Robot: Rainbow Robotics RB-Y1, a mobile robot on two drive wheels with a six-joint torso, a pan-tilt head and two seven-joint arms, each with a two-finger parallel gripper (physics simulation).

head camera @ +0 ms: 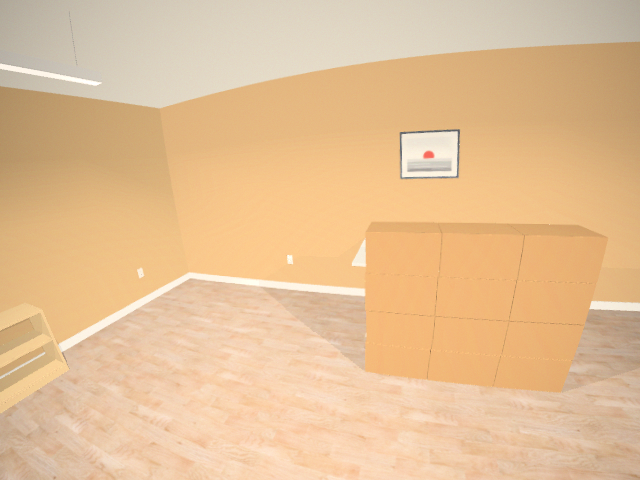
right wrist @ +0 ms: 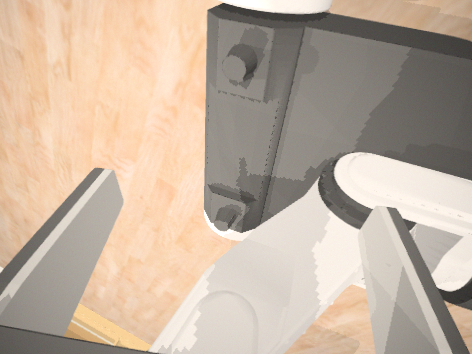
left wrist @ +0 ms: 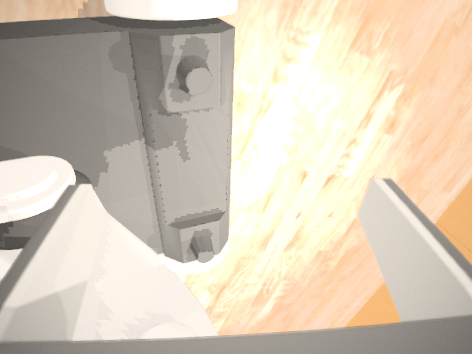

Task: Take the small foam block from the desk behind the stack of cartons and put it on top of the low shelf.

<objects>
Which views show the right gripper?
The right wrist view only.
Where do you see a low shelf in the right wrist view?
At 87, 318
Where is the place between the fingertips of the left gripper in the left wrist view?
235, 200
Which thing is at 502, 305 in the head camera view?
A stack of brown cartons.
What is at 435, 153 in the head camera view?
A framed picture.
</objects>
